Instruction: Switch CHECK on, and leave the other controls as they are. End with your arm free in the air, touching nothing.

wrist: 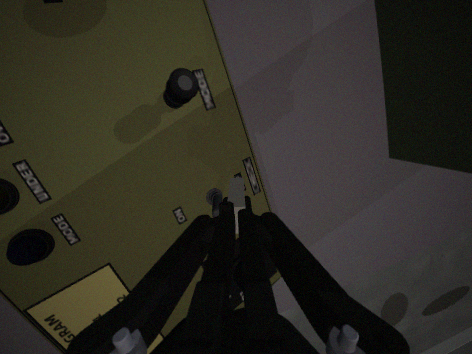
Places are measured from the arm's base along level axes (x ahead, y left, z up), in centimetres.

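Pixels of known places: gripper, fingertip midpoint: (237, 188).
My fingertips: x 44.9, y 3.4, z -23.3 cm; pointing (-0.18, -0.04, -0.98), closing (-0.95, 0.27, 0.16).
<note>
Behind a point stands the place of what it marks.
A small toggle switch (214, 195) @(x 47.7, y 3.3, z -22.9 cm) sits near the right edge of the olive panel (115, 65) @(x 51.7, y -12.2, z -22.7 cm), its round base at the top and its lever pointing down the view towards the fingers. The ON label (179, 215) @(x 52.2, y 3.8, z -22.5 cm) is to its left. A label (251, 176) @(x 42.4, y 3.8, z -26.5 cm) by the panel edge, on the switch's right, is too blurred to read; it stands where the switch's name would be. My gripper (237, 188) @(x 44.9, y 3.4, z -23.3 cm) is shut and empty, its tips just right of the switch and over the spot between it and that label. The lever's end is partly hidden by the left finger; I cannot tell whether they touch.
A black knob (182, 86) @(x 46.5, y -8.0, z -19.9 cm) stands up beside a MODE label (204, 89) @(x 44.6, y -8.2, z -25.6 cm). A dark blue round control (30, 246) @(x 61.8, y -0.5, z -16.7 cm) with another MODE label (65, 229) @(x 60.8, y -0.3, z -18.9 cm) and a black one (6, 196) @(x 61.8, y -4.6, z -17.5 cm) by an UNDER label (31, 181) @(x 60.8, y -5.1, z -18.9 cm) are at left. A yellow card (80, 300) @(x 63.0, y 6.6, z -18.0 cm) is at lower left.
</note>
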